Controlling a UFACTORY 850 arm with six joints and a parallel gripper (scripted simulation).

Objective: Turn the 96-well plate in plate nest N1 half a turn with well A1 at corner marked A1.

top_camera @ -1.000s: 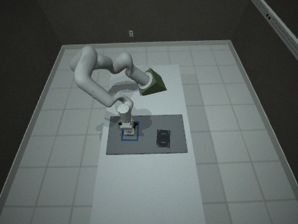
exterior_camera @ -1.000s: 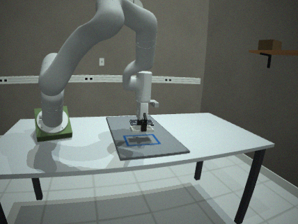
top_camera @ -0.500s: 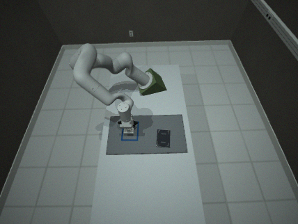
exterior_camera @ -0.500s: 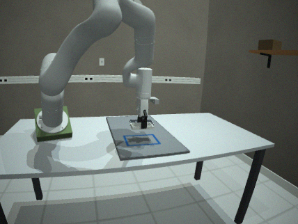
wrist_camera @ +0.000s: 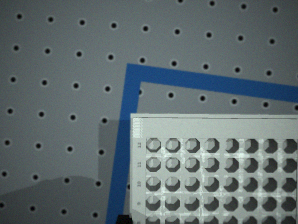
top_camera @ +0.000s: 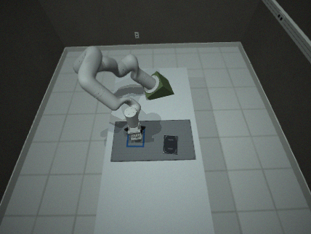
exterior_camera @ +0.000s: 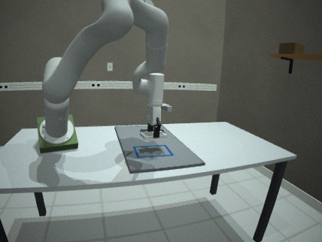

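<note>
Right now the dark plate nest N1 is 12 cm ahead of my hand, 27 cm to the left of it and 9 cm below it. Round my hand: white 96-well plate (1 cm below).
</note>
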